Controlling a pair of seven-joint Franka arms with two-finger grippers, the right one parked.
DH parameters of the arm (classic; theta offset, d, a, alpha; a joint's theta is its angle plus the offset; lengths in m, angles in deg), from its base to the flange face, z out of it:
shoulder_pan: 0 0.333 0 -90
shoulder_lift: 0 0 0 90
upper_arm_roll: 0 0.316 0.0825 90
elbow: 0 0 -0.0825 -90
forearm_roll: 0 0.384 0 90
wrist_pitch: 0 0 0.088 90
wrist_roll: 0 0.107 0 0
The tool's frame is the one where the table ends.
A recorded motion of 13 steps. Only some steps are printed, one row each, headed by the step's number.
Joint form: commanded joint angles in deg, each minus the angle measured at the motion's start. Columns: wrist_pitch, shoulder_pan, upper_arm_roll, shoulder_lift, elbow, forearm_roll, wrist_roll.
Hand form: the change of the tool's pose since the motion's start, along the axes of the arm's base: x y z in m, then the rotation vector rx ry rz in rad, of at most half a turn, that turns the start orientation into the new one. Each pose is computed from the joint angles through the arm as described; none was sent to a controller.
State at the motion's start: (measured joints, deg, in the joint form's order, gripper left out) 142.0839 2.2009 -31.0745 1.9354 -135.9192 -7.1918 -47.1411
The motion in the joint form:
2: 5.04 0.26 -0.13 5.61 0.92 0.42 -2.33
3: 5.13 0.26 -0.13 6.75 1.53 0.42 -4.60
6: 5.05 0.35 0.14 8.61 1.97 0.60 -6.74
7: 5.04 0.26 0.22 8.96 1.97 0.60 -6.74
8: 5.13 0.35 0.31 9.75 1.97 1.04 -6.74
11: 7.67 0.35 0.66 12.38 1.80 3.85 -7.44
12: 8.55 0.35 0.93 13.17 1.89 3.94 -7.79
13: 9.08 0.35 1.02 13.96 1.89 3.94 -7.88
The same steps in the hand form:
2: 0.0111 -0.0040 -0.0281 -0.0435 0.0069 0.0483
3: 0.0138 -0.0056 -0.0325 -0.0507 0.0220 0.0887
6: 0.0160 -0.0039 -0.0444 -0.0520 0.0533 0.1304
7: 0.0156 -0.0039 -0.0472 -0.0516 0.0596 0.1304
8: 0.0156 -0.0027 -0.0533 -0.0480 0.0691 0.1279
11: 0.0166 -0.0016 -0.0712 -0.0417 0.0626 0.1127
12: 0.0186 -0.0002 -0.0758 -0.0476 0.0617 0.1245
13: 0.0186 0.0003 -0.0812 -0.0513 0.0676 0.1291

